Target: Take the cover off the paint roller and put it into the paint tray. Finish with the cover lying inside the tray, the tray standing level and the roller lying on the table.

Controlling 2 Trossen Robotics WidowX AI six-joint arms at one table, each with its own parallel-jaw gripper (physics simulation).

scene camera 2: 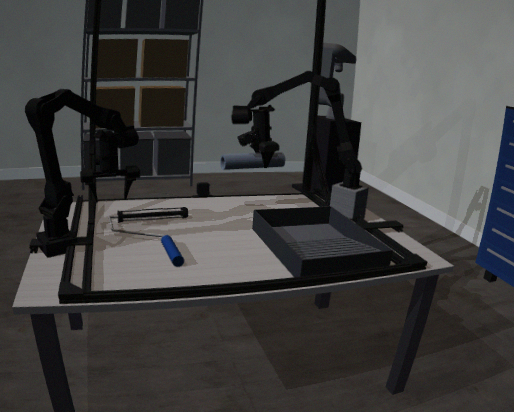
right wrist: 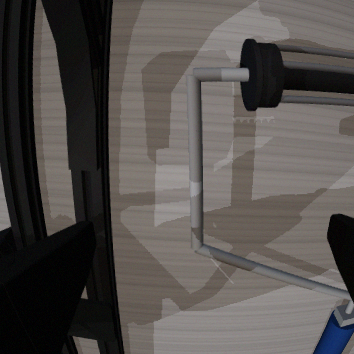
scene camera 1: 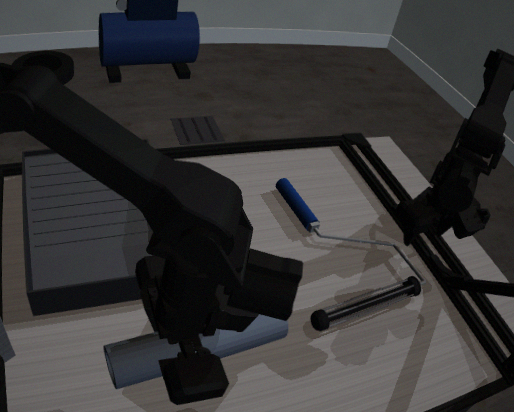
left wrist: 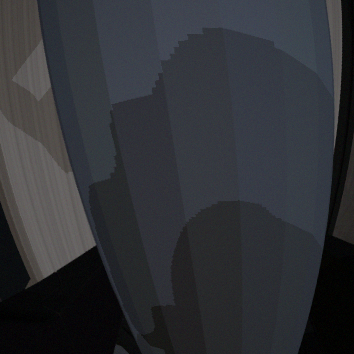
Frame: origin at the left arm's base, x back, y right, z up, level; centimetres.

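Seen in the pictures: left gripper, between the fingertips: [scene camera 2: 262, 166] [scene camera 1: 168, 359]; right gripper, between the fingertips: [scene camera 2: 111, 200] [right wrist: 214, 231] [scene camera 1: 422, 239]; left arm's base, origin of its link: [scene camera 2: 350, 186]; right arm's base, origin of its link: [scene camera 2: 56, 235].
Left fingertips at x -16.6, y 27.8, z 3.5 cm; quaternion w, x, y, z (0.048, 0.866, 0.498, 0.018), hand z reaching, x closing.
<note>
Offsets run from my left fingertips to a thing's top centre. "*": to the spot under its first point.
The pale blue-grey cover @[dx -3.6, dy +1.7, dz +5.0 cm] [scene camera 1: 135, 357] [scene camera 2: 240, 161] [left wrist: 225, 150] is a hollow tube, held roughly level above the table. My left gripper [scene camera 2: 268, 159] [left wrist: 210, 240] is shut on it around its middle, with a finger on each side. The roller lies on the table without the cover: its bare black cage @[* dx -38.6, dy +12.9, dz -11.7 cm] [scene camera 1: 370, 302] [scene camera 2: 152, 214] [right wrist: 315, 77] joins a bent metal rod and a blue handle @[* dx -50.3, dy -12.2, dz -12.5 cm] [scene camera 1: 297, 205] [scene camera 2: 172, 251] [right wrist: 332, 335]. My right gripper [scene camera 2: 109, 196] [right wrist: 214, 231] is open and empty above the rod. The dark grey paint tray @[dx -16.4, dy -36.6, dz -8.8 cm] [scene camera 1: 80, 300] [scene camera 2: 345, 264] stands level, partly hidden by my left arm in scene camera 1.
A black frame rail [scene camera 1: 260, 149] [scene camera 2: 240, 289] runs along the table's edges. Black uprights stand near both arm bases in scene camera 2. A blue tank [scene camera 1: 150, 39] and a shelf rack [scene camera 2: 142, 79] stand on the floor beyond the table.
</note>
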